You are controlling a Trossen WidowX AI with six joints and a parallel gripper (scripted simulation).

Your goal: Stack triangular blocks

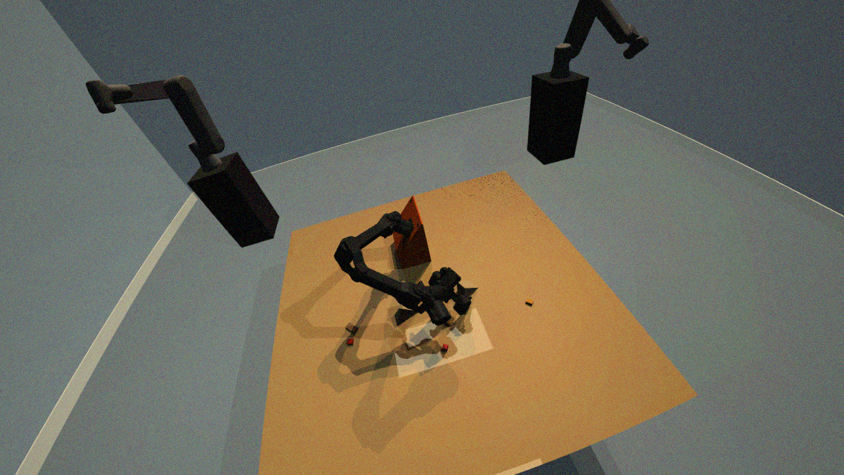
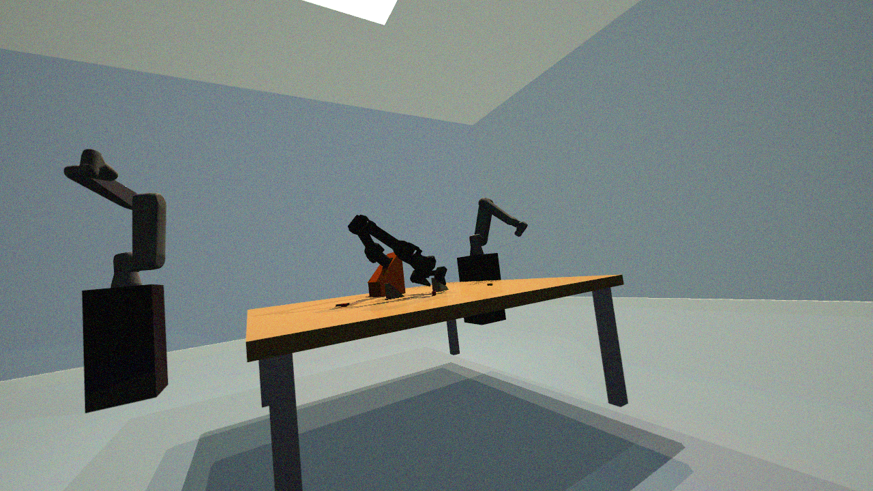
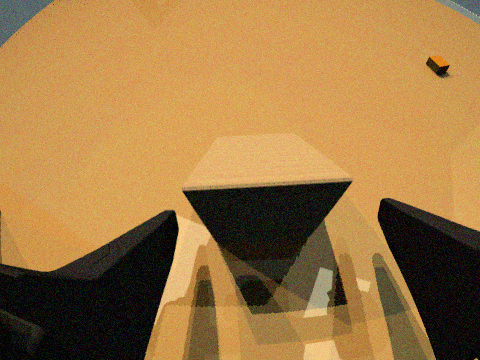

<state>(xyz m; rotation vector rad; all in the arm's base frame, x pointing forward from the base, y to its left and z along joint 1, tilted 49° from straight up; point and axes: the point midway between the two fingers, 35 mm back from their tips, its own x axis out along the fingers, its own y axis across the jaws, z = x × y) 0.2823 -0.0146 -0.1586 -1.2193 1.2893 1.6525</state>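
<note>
The triangular block is 10 mm to the left of my gripper tip, 10 mm below it and 10 mm behind it. Round my gripper tip: brown block (450 mm to the right, 30 mm below, 10 mm ahead); orange cube (220 mm to the left, 110 mm ahead, 20 mm below).
</note>
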